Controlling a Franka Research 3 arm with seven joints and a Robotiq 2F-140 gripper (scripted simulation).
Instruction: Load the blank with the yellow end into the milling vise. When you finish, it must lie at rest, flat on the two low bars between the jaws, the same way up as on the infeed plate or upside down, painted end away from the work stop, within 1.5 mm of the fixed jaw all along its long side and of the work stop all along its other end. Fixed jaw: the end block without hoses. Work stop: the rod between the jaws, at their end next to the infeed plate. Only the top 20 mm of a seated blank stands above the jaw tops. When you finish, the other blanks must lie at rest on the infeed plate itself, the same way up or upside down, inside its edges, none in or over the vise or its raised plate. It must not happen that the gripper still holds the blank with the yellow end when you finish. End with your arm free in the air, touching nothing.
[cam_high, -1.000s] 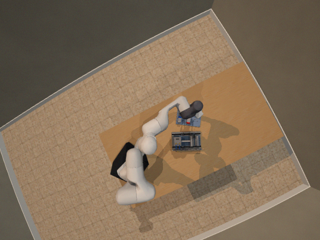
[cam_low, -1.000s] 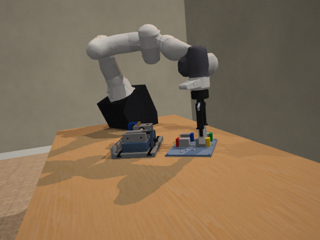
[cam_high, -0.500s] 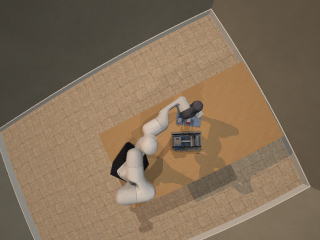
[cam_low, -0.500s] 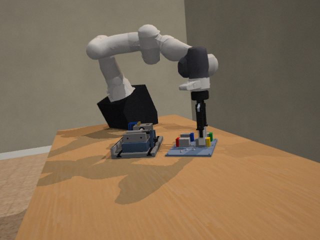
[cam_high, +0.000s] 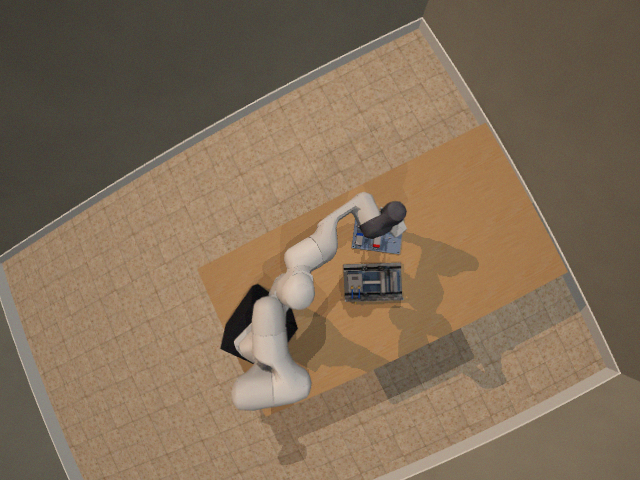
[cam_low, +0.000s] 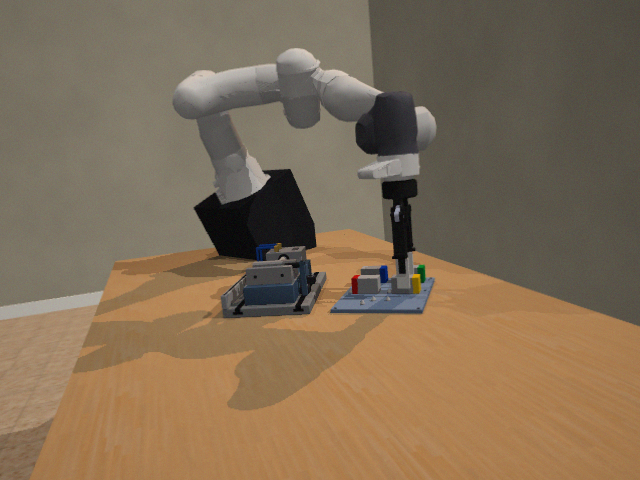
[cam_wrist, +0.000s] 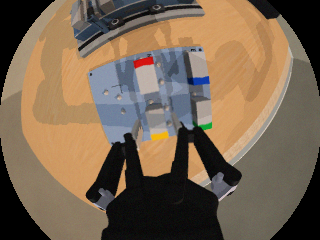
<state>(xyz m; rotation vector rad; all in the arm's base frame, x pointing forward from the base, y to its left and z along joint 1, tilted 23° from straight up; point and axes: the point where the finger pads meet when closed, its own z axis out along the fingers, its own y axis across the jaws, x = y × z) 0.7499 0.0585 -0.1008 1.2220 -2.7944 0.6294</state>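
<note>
Now: the yellow-ended blank 3 cm below my hand. The rest, counted from my hand: infeed plate: 3 cm behind, 3 cm to the right, 5 cm below; red-ended blank: 6 cm behind, 6 cm to the right, 3 cm below; green-ended blank: 7 cm behind, 6 cm to the left, 3 cm below.
</note>
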